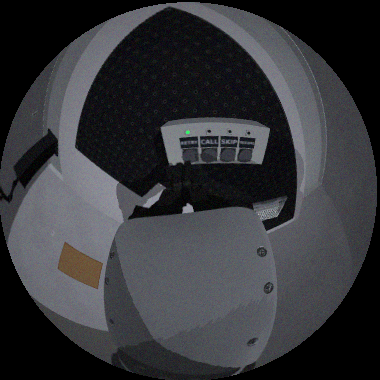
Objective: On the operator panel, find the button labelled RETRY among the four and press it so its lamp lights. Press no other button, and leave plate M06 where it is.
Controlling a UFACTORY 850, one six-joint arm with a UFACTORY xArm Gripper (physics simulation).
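The operator panel (215,123) is a pale box with four dark round buttons in a row, each under a label and a small lamp. The RETRY button (190,154) is at the left end, and the green lamp (187,132) above it is lit. The CALL button (209,155), the SKIP button (227,154) and the rightmost button (245,154) have dark lamps. My gripper (185,171) is shut and empty; its dark tips show at the panel's lower edge, just below the RETRY button. Whether they touch anything is too dark to tell. No plate can be made out as M06.
The panel stands on a dark surface with rows of small holes. A perforated light grey piece (270,209) is at the lower right. An orange-brown rectangle (80,265) lies on a pale surface at the lower left. A black object (36,157) is at the far left.
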